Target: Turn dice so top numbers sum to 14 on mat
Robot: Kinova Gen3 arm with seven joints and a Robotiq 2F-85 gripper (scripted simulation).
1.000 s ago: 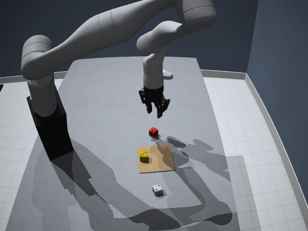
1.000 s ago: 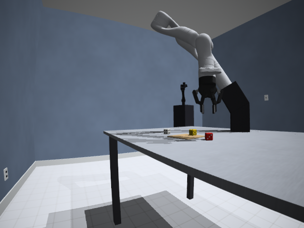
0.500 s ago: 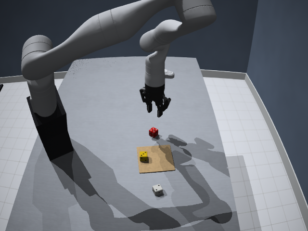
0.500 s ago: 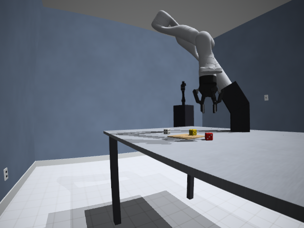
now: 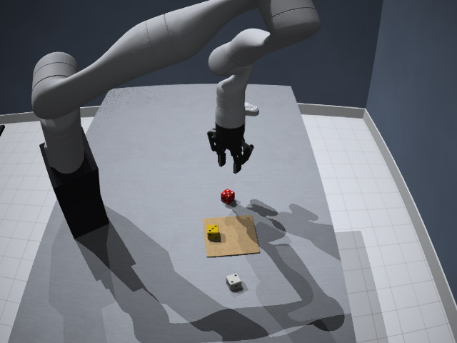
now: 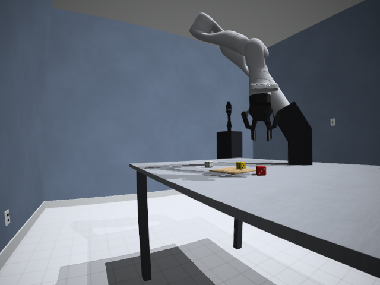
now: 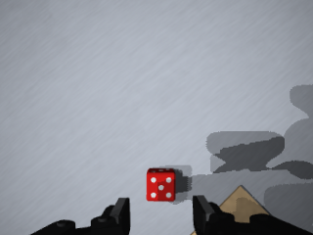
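Now: the red die 120 mm below my hand. The rest, counted from my hand: tan mat (30 mm behind, 140 mm to the right, 130 mm below); yellow die (70 mm behind, 140 mm to the right, 110 mm below); white die (50 mm behind, 310 mm to the right, 120 mm below).
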